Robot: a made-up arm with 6 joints.
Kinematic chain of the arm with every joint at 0, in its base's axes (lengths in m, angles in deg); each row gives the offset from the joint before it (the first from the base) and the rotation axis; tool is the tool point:
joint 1: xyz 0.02 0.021 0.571 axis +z
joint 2: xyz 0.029 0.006 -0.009 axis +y
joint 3: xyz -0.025 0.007 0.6 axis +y
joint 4: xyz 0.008 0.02 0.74 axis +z
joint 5: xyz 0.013 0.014 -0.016 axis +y
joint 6: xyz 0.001 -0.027 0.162 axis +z
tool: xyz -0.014 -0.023 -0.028
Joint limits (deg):
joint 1: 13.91..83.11
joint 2: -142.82..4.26
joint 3: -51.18..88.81
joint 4: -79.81..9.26
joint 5: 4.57..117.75
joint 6: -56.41..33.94
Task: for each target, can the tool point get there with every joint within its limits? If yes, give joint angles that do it. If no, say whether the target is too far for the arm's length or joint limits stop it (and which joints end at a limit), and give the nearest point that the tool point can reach.
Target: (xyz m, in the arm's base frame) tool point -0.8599 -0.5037 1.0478
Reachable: yes | joints 29.05 -102.71 57.08 -14.25 69.33 -11.11
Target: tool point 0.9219 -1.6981 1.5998
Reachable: no: too far | nearest point -0.0152 -1.1265 1.3096 | short by 1.135 m
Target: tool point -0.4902 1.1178 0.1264
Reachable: no: joint limits stop it (at a limit: joint 1, joint 2, joint 3, joint 4, joint 6) | nearest point 0.0743 0.8224 0.9693 | short by 1.057 m
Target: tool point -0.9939 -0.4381 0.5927
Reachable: yes | joints 19.87 -121.74 53.76 -39.52 93.18 -7.62
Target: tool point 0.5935 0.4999 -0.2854
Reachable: no: joint limits stop it (at a limit: joint 1, joint 2, joint 3, joint 4) | nearest point 0.1093 -0.1354 -0.5792 | short by 0.851 m
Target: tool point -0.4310 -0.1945 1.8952
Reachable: yes | joints 20.90 -9.34 -19.10 -70.08 29.89 -7.99
